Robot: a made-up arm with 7 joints.
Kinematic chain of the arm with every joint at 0, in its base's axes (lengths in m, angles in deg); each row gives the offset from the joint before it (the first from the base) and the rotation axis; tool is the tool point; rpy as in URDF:
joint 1: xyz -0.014 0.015 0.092 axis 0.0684 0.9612 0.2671
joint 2: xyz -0.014 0 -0.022 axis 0.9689 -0.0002 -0.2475
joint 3: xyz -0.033 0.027 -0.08 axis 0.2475 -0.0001 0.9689
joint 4: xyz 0.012 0.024 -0.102 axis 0.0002 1 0
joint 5: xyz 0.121 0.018 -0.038 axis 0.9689 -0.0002 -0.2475
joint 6: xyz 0.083 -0.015 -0.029 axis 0.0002 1 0
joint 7: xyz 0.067 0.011 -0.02 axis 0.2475 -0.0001 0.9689
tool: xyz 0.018 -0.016 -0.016 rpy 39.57 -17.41 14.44
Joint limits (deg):
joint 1: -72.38..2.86
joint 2: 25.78..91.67
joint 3: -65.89..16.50
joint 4: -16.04..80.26
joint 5: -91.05..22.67
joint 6: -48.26..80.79
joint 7: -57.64..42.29
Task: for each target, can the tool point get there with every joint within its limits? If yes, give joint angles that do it. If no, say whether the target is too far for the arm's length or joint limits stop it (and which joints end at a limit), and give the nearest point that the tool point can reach.
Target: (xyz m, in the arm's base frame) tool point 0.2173 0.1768 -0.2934
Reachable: yes | joints -30.80 38.45 -45.22 57.99 -37.08 14.07 -37.80
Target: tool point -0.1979 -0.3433 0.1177
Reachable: no: joint limits stop it (at a limit: joint 1, joint 2, joint 3, joint 4, joint 5) | nearest point -0.0395 -0.1489 -0.1251 | short by 0.349 m
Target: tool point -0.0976 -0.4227 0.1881
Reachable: no: joint limits stop it (at a limit: joint 1, joint 2, joint 3, joint 4, joint 6) | nearest point 0.1407 -0.2294 0.0788 | short by 0.326 m
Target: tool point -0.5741 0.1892 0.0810
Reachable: no: too far | nearest point -0.1730 0.3380 -0.1658 | short by 0.494 m
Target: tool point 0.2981 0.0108 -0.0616
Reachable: yes | joints -36.46 59.91 -39.35 -3.48 -61.42 2.56 -43.96
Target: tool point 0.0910 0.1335 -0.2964
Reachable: yes | joints -21.31 42.73 -58.65 36.02 -39.21 67.71 -35.29
